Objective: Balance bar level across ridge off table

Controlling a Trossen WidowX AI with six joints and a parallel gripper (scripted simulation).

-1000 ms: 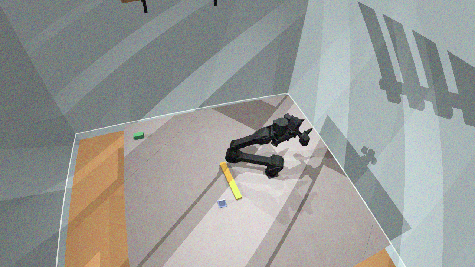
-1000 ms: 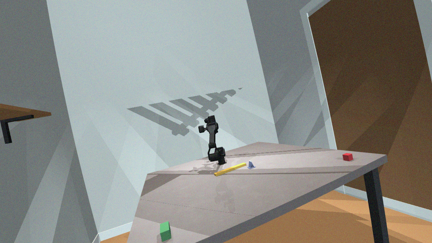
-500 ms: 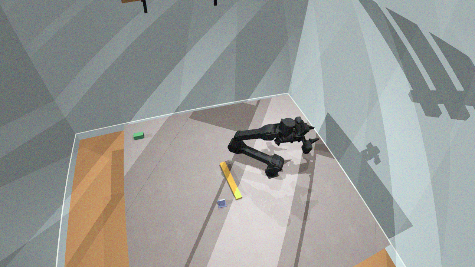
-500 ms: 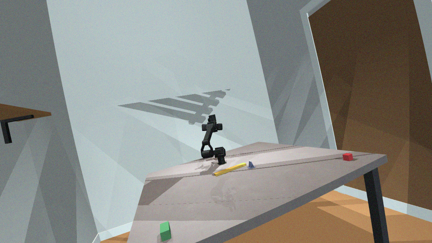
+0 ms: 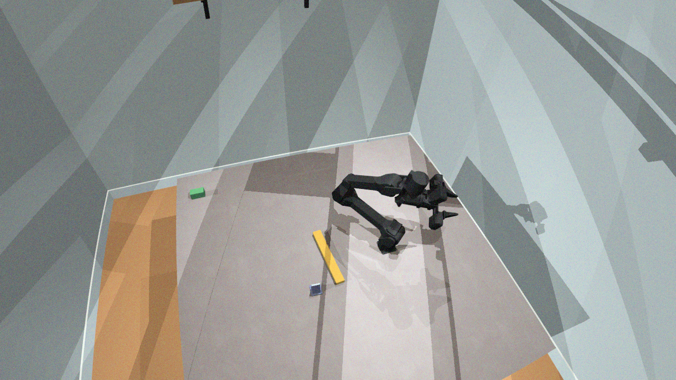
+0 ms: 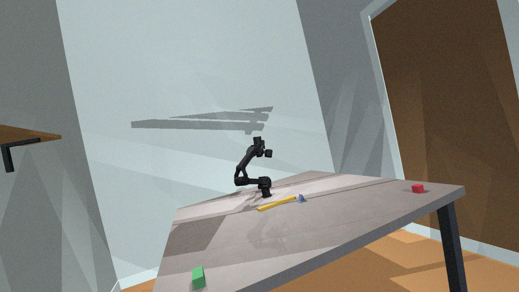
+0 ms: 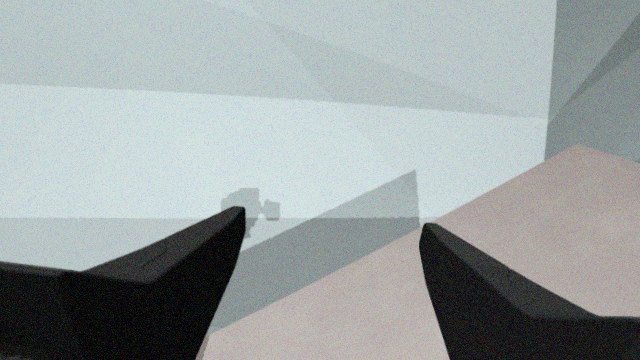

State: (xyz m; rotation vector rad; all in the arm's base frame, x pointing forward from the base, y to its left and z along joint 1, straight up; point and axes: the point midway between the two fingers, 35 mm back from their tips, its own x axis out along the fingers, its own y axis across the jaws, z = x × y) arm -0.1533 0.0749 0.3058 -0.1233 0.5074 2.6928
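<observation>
Right now the yellow bar is 430 mm ahead of my gripper tip, 110 mm to the right of it and 290 mm below it. From my gripper tip the other things lie so: red cube (920 mm ahead, 410 mm to the left, 280 mm below); green block (920 mm ahead, 590 mm to the right, 280 mm below).
</observation>
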